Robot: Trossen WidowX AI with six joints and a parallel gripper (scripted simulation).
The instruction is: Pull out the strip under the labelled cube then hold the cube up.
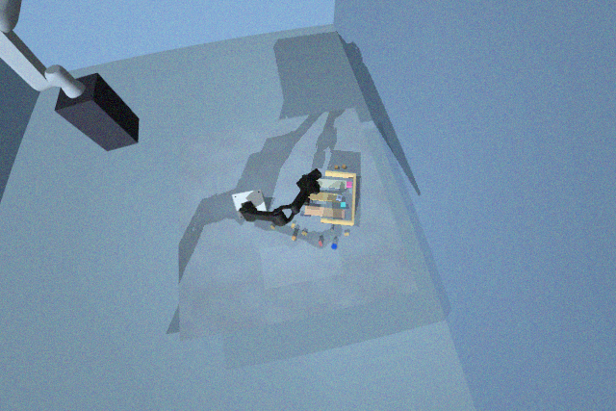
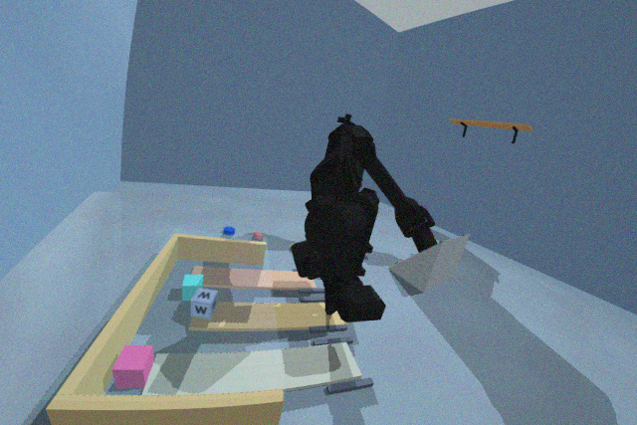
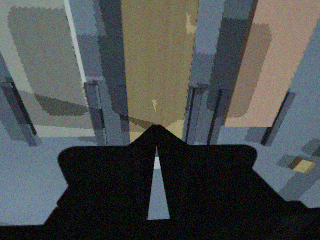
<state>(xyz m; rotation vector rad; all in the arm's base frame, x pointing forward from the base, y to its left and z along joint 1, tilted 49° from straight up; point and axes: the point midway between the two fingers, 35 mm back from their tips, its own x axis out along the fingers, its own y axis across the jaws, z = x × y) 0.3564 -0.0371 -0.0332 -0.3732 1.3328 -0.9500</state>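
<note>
The yellow strip lies 90 mm ahead of my gripper tip and 40 mm to the right of it. Also, from my gripper tip: cream knob: 30 mm behind, 10 mm to the left; blue disc: 350 mm to the right, 70 mm ahead; pink piece: 310 mm to the right.
</note>
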